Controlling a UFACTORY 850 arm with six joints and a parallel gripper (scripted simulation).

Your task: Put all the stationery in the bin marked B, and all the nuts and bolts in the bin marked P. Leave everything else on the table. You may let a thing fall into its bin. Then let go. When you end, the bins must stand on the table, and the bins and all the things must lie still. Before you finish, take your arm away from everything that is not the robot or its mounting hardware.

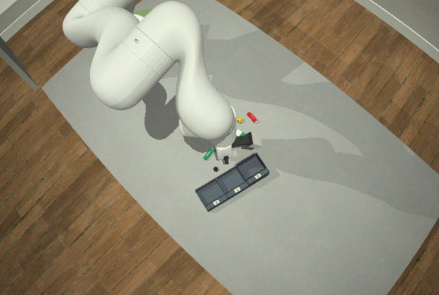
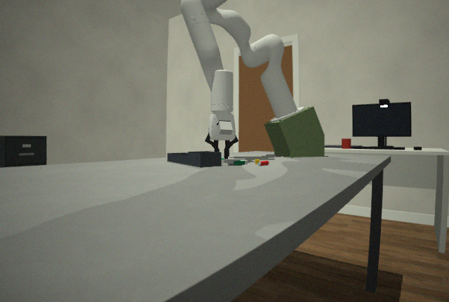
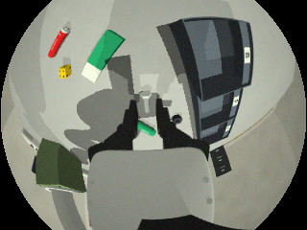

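The white bolt is 30 mm below my hand. From my hand the other things lie so: green cylinder: 50 mm behind, 30 mm to the right, 30 mm below; then green block: 20 mm ahead, 90 mm to the left, 30 mm below; then black nut: 70 mm to the right, 30 mm below.
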